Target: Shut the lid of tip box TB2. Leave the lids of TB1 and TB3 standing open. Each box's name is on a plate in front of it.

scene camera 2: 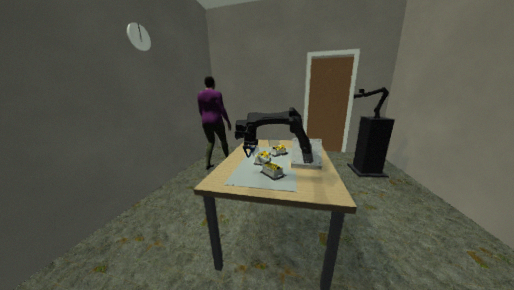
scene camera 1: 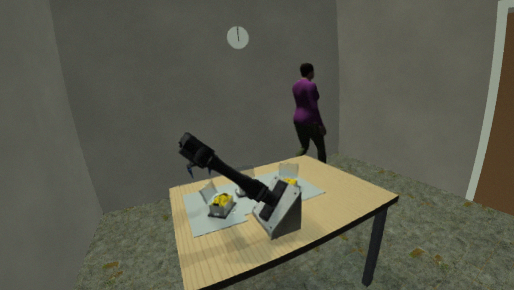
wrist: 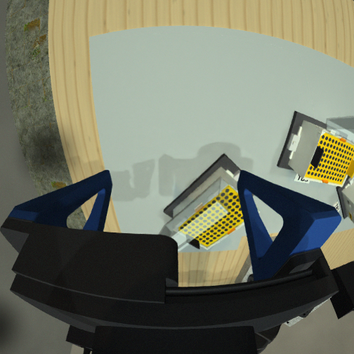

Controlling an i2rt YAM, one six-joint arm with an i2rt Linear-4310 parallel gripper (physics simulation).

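Seen in the pictures: gripper, between the fingertips: [scene camera 2: 250, 154] [scene camera 1: 201, 176]; arm's base, origin of its link: [scene camera 2: 306, 150] [scene camera 1: 273, 200].
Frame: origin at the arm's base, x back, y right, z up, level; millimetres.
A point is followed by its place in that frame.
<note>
Three tip boxes with yellow racks stand on the mat: the left box [scene camera 1: 220, 206] @(x -194, y -201, z -57 mm) [scene camera 2: 272, 171] @(x -252, y -260, z -48 mm) [wrist: 220, 212], the middle box [scene camera 1: 242, 192] [scene camera 2: 262, 158] [wrist: 332, 157] and the right box [scene camera 1: 290, 182] [scene camera 2: 279, 150] @(x -203, y 188, z -69 mm). The left box's clear lid [scene camera 1: 208, 192] @(x -306, y -223, z -18 mm) and the right box's clear lid [scene camera 1: 288, 170] @(x -260, y 289, z -17 mm) stand open. The middle lid [scene camera 1: 246, 172] @(x -411, y 67, z -17 mm) is also up, partly hidden by the arm. I cannot read the name plates surely. My gripper [scene camera 1: 200, 174] @(x -399, y -227, z 43 mm) [scene camera 2: 249, 154] @(x -399, y -227, z 43 mm) [wrist: 174, 177] is open and empty, raised above the mat beyond the left box.
A grey mat [scene camera 1: 200, 227] @(x -165, y -329, z -117 mm) [scene camera 2: 240, 181] @(x -458, y -296, z -117 mm) [wrist: 150, 75] lies on the wooden table [scene camera 1: 350, 192] @(x 60, y 505, z -120 mm) [scene camera 2: 320, 196] @(x 15, y -410, z -120 mm). The arm's base [scene camera 1: 287, 222] @(x 113, y -9, z -55 mm) stands at its front. A person in purple [scene camera 1: 306, 100] [scene camera 2: 212, 106] is behind the table. A black pedestal [scene camera 2: 374, 145] with another arm stands farther off.
</note>
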